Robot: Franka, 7 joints.
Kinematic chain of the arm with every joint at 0, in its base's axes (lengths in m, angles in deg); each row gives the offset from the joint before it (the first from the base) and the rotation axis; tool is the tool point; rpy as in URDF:
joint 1: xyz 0 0 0.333 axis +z
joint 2: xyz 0 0 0 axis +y
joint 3: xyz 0 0 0.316 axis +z
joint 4: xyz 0.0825 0 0 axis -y
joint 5: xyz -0.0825 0 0.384 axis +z
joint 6: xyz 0 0 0 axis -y
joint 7: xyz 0.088 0 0 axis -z
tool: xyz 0 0 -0.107 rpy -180 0 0
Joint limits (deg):
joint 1: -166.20..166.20
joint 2: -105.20..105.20
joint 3: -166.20..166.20
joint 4: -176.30..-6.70
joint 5: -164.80..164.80
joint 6: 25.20..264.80
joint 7: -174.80..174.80
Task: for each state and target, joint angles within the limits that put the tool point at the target. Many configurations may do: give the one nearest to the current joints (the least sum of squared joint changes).
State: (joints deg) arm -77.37 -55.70 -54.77 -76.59 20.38 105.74 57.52
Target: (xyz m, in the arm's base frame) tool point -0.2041 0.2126 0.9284
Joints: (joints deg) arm -94.74 -72.77 -27.75 -82.75 23.81 91.43 57.52
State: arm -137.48 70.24 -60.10 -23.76 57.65 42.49 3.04
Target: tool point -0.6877 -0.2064 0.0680
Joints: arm -149.57 92.38 -58.78 -27.94 61.05 71.32 3.04
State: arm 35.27 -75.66 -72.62 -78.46 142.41 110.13 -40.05
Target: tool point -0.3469 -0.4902 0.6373
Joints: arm -2.19 -93.56 -63.01 -107.20 135.66 101.92 -40.05
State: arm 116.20 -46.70 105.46 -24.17 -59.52 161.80 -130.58
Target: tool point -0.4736 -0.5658 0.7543
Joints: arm 75.70 -50.92 101.41 -38.90 -58.61 153.95 -130.58
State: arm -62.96 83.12 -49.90 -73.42 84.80 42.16 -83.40
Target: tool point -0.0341 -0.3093 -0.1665
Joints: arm -63.44 102.83 -38.28 -90.84 78.36 39.77 -83.40
